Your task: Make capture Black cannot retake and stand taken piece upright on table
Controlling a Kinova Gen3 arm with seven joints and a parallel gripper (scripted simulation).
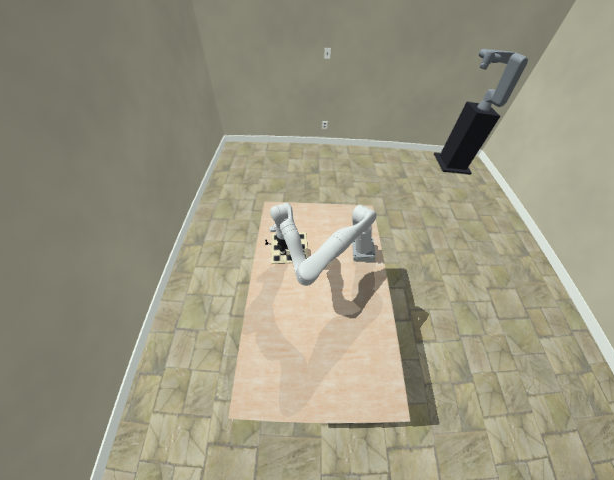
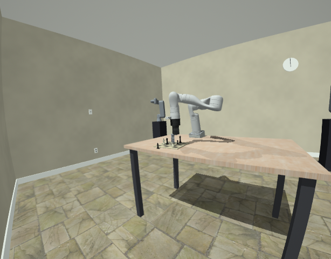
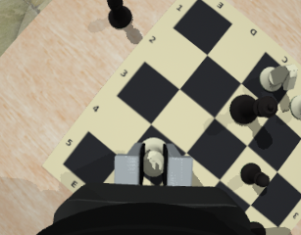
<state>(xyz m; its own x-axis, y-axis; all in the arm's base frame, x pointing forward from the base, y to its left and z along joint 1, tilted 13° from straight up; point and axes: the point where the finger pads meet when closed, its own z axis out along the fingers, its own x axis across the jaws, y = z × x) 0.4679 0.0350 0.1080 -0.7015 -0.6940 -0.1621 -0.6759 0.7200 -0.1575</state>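
The chessboard is 50 mm below my hand, 40 mm to the right of it and 40 mm behind it. The rest, counted from my hand: white chess piece (10 mm below); white piece (120 mm to the right, 30 mm below, 30 mm behind).
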